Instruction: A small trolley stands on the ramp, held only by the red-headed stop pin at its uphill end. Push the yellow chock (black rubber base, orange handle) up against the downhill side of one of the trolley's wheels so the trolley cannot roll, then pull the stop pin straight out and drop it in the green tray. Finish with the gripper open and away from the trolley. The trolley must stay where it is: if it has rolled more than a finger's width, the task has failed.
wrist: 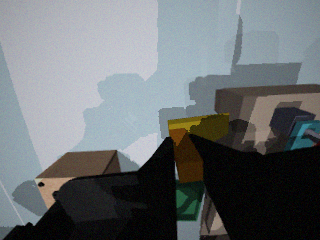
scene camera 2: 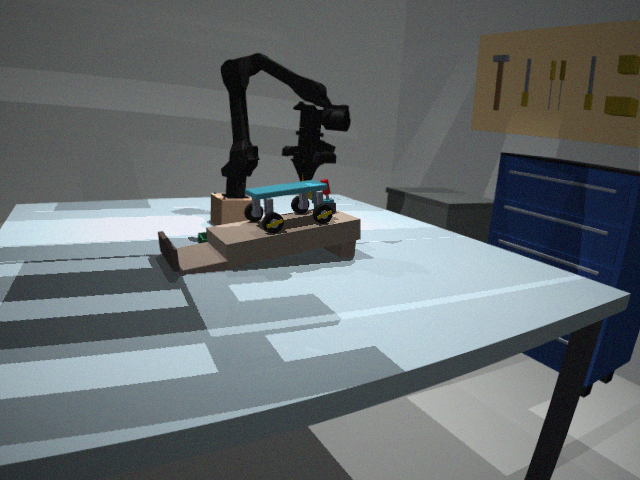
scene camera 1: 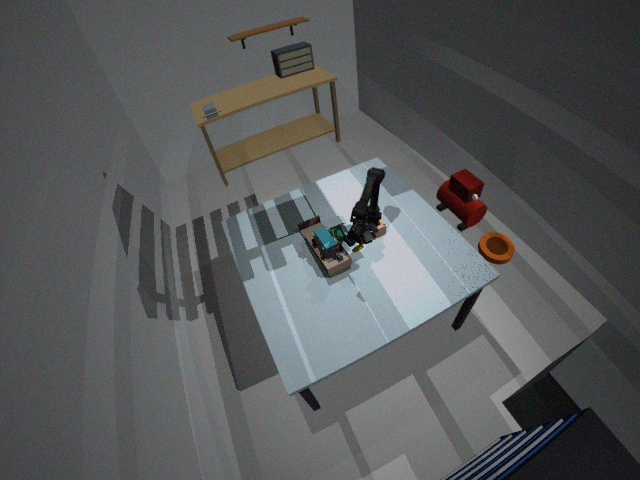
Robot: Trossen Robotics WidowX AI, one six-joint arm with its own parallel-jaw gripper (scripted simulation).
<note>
My gripper carries a yellow chock. I also see a brown ramp.
My gripper shows as well in the wrist view.
</note>
